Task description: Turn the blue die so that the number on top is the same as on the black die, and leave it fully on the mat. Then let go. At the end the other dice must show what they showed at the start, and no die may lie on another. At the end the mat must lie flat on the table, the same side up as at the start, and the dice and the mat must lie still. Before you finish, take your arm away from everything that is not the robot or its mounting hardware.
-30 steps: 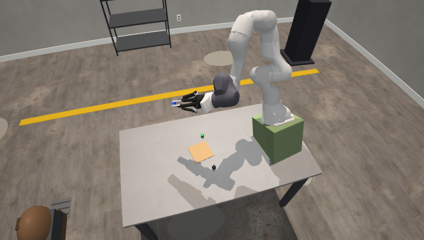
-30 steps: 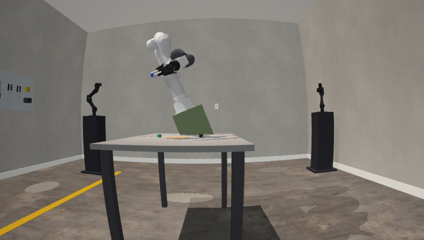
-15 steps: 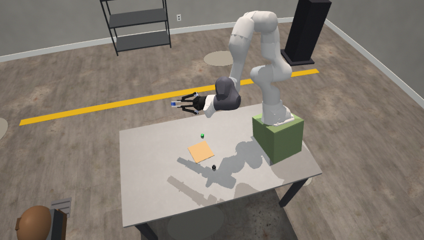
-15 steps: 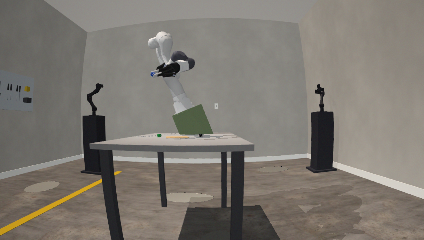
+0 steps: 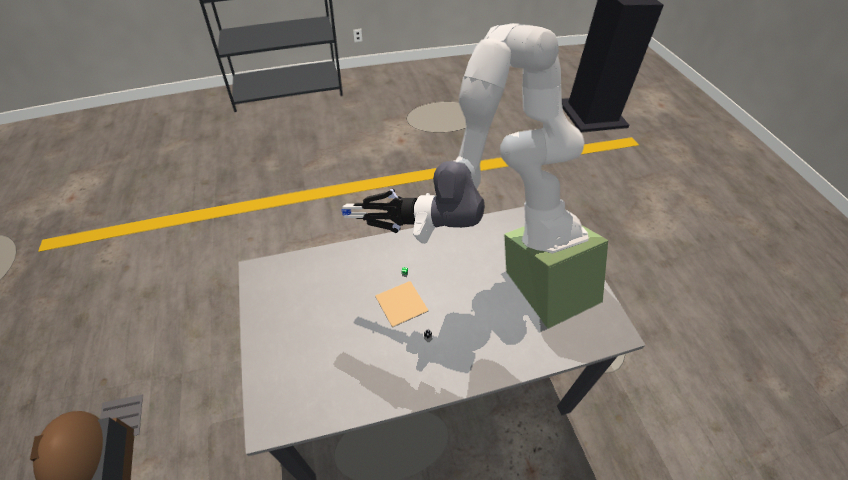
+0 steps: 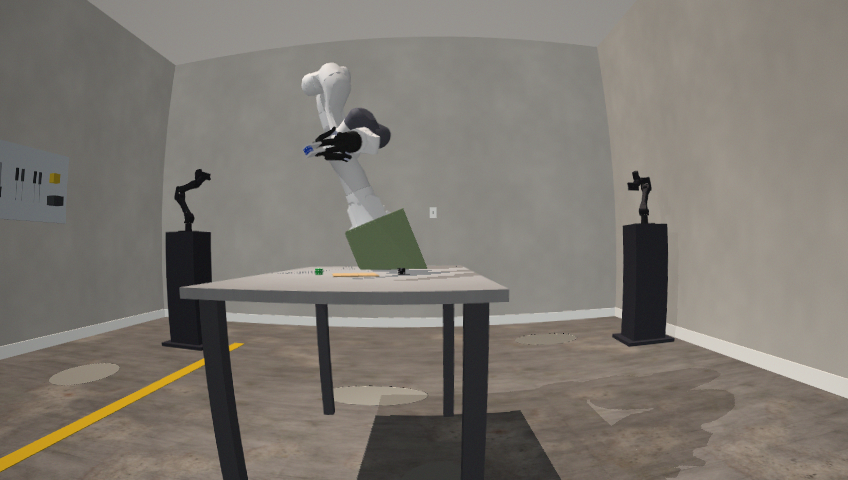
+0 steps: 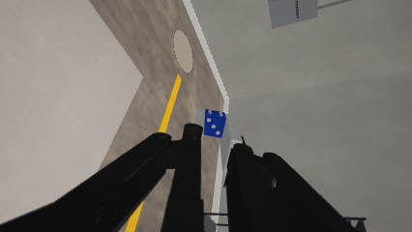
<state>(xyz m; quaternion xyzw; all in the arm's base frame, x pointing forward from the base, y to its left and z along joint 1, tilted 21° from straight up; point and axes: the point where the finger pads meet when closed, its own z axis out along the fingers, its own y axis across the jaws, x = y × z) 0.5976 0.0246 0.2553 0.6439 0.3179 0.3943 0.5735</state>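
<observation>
My gripper is now 120 mm past the mat, 100 mm to the right of it and 380 mm above it. Also, from my hand: green die 150 mm behind, 30 mm to the right, 380 mm below; then black die 180 mm behind, 240 mm to the left, 380 mm below; then blue die 20 mm ahead, 10 mm to the right, 10 mm below.
</observation>
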